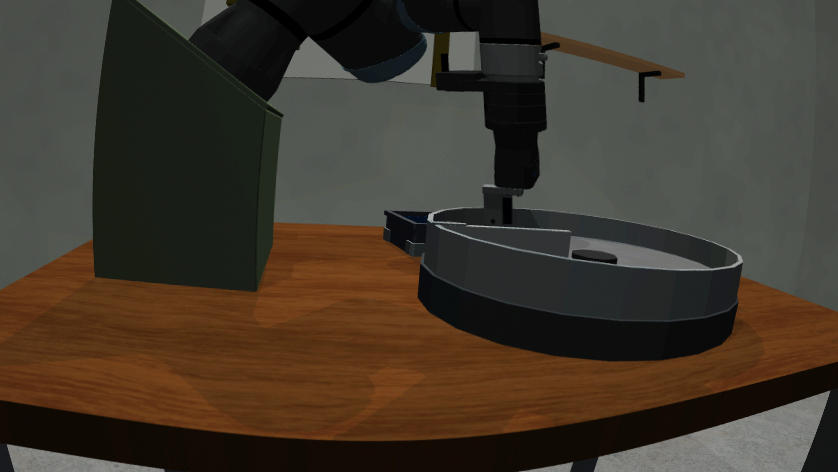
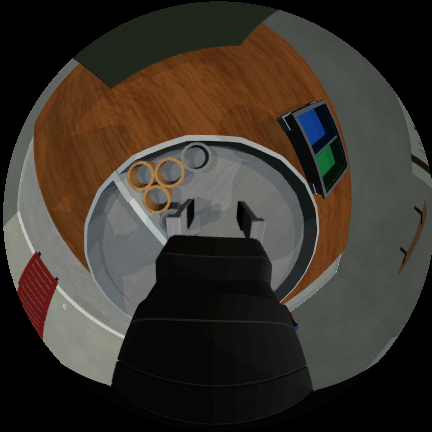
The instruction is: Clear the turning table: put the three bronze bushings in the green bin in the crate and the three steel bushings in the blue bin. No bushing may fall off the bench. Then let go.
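Frame: origin at the arm's base, x back, y right, z up, level; centimetres.
Where they show: gripper, fingertip midpoint: (image 2: 215,208); arm's base, origin of the base link: (image 1: 227,70).
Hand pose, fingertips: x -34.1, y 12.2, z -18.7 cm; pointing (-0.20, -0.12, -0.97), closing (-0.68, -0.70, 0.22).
Things, the pixels of their centre, and the offset from my fingertips. "pt": a spot on its surface instead. Level surfaces: height alone.
- crate, body centre: (image 1: 450,232) (image 2: 321,144) dx -7.3, dy -26.1, dz -4.9 cm
- blue bin, surface spot: (image 2: 312,127) pt dx -3.8, dy -28.1, dz -6.8 cm
- green bin, surface spot: (image 2: 326,159) pt dx -13.0, dy -28.2, dz -6.8 cm
- divider, surface spot: (image 2: 137,203) pt dx +6.9, dy +5.1, dz +1.4 cm
- dark round disc, surface spot: (image 1: 594,256) pt dx -8.0, dy +10.1, dz -1.3 cm
- bench, its level: dz -7.4 cm
Three bronze bushings (image 2: 129,176) (image 2: 183,173) (image 2: 157,212) stand together on the turning table (image 1: 580,293) (image 2: 215,138), beside its divider. A steel bushing (image 2: 183,156) stands right of them near the rim. Another steel bushing (image 2: 171,210) is partly hidden behind the left finger, outside the gap. A third steel bushing does not show. My gripper (image 1: 500,215) (image 2: 215,208) is open with nothing between its fingers, pointing down inside the rim. The crate (image 1: 403,231) (image 2: 302,155) holds the blue bin (image 2: 312,127) and the green bin (image 2: 326,159). Deeper parts of the bins are shadowed.
The divider (image 1: 516,237) (image 2: 137,203) runs from the rim inward. A dark round disc (image 1: 594,256) shows near its inner end. The tall green pedestal (image 1: 175,175) (image 2: 175,45) stands on the bench (image 1: 293,363) (image 2: 175,95). A wooden shelf (image 1: 609,53) is on the wall behind.
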